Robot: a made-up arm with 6 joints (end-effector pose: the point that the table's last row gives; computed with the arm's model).
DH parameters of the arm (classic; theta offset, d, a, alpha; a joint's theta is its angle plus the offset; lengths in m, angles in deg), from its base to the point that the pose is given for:
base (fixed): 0 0 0 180
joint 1: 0 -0.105 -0.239 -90
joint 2: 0 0.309 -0.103 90
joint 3: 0 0.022 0.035 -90
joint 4: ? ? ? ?
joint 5: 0 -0.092 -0.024 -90
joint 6: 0 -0.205 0.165 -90
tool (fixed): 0 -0.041 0 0
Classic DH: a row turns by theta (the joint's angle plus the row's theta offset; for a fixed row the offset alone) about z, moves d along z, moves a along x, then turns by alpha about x.
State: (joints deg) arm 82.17 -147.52 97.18 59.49 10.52 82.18
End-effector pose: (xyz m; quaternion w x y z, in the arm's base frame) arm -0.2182 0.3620 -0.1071 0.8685 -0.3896 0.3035 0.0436
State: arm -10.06 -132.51 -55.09 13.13 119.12 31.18
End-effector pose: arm -0.0808 -0.3565 0.0288 0.5528 -0.5600 0.6011 -0.1398
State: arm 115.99 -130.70 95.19 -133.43 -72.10 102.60
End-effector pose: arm -0.5563 0.5554 0.0793 0.4758 0.0911 -0.5093 0.7113
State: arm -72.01 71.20 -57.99 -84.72 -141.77 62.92
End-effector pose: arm -0.0556 -0.5076 0.1941 0.1122 -0.1369 -0.4855 -0.8561
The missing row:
joint 4: 0 -0.128 -0.083 90
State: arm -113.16 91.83 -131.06 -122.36 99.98 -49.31
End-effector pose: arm 0.4207 0.0129 0.0228 0.7495 0.2222 -0.6077 -0.1400
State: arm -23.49 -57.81 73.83 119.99 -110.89 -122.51
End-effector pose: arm -0.2455 -0.6444 0.1124 0.0307 -0.8954 0.2980 -0.3294
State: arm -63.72 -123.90 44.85 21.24 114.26 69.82
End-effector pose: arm 0.3047 -0.1471 0.0673 0.1873 -0.7973 -0.5590 0.1297
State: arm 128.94 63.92 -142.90 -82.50 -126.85 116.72
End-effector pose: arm 0.2640 0.5097 -0.0554 0.7502 0.5419 0.0877 -0.3685
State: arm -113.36 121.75 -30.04 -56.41 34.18 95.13
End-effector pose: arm 0.0466 -0.3170 0.0410 0.1298 0.6737 -0.7267 0.0358
